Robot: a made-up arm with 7 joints.
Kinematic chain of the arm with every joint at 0, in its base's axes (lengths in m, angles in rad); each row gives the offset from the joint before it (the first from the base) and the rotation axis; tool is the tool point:
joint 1: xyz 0 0 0.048 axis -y
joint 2: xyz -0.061 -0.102 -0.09 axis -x
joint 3: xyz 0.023 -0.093 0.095 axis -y
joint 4: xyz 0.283 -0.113 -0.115 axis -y
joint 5: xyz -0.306 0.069 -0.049 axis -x
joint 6: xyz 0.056 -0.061 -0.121 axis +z
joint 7: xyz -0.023 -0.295 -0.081 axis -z
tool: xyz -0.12 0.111 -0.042
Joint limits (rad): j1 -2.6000..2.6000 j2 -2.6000..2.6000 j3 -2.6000..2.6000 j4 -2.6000..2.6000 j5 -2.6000..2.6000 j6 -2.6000..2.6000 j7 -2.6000..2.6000
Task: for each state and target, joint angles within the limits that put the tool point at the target. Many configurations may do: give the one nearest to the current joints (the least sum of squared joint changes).
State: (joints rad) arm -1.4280 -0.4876 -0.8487 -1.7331 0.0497 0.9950 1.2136
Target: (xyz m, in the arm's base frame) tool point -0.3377 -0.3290 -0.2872
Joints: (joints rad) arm -1.2263 -0.9151 -0.9608 -2.1583 0.5384 0.7197 0.8652
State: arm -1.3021 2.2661 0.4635 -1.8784 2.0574 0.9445 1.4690
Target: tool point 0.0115 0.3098 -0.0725
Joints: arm -1.4102 2.4650 0.6876 -1.8314 1.3887 1.5171 1.6377
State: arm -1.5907 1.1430 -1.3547 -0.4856 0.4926 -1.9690 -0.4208
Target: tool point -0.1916 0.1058 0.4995
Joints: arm -1.2337 1.3652 -1.4679 -0.0865 0.3750 -2.0215 -0.6441
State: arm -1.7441 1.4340 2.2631 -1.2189 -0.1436 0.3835 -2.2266
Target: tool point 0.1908 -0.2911 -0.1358
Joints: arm -1.7652 1.3633 2.1522 -1.5399 -0.7263 0.4134 -2.2368
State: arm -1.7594 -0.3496 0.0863 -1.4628 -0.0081 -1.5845 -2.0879
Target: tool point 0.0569 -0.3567 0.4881
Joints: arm -1.3912 -0.6227 0.1962 -1.0143 0.0853 -1.7171 -1.9701
